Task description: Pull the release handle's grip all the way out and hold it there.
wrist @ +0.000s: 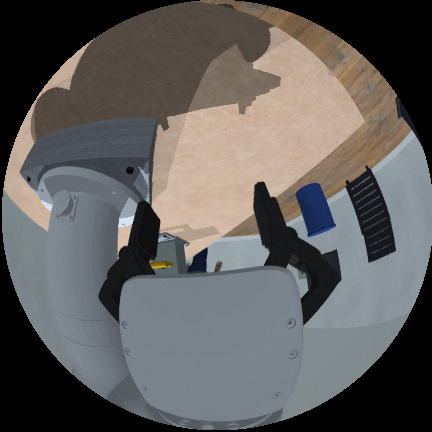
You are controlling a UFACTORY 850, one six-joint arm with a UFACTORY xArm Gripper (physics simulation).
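Note:
A yellow part (pixel 161 265), which looks like the release handle's grip, sticks out at a grey box (pixel 176 252) in the lower left middle of the wrist view. The left finger partly covers the grip's left end, and the gripper body hides the lower part of the box. The box has a light top plate with dark markings. My gripper (pixel 200 201) is open wide and empty, with one black finger at each side. The box and the grip show beyond the fingers, nearer the left one, and no contact with the grip can be made out.
The robot's base block (pixel 95 145) and grey arm (pixel 82 250) fill the left. A blue bin (pixel 316 209) and a black slatted rack (pixel 372 215) are at the right. A dark box (pixel 332 262) shows behind the right finger. A dark blue shape (pixel 198 260) is beside the grey box.

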